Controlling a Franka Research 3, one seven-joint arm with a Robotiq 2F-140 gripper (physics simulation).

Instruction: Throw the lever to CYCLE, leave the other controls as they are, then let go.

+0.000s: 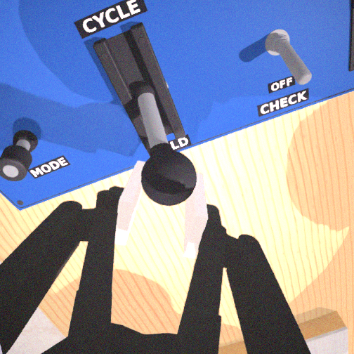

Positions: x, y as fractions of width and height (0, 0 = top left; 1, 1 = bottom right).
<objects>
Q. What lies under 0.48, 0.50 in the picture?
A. A black ball-knob lever.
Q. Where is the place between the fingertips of the gripper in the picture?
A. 0.47, 0.52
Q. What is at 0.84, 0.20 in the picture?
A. A grey check toggle.
</objects>
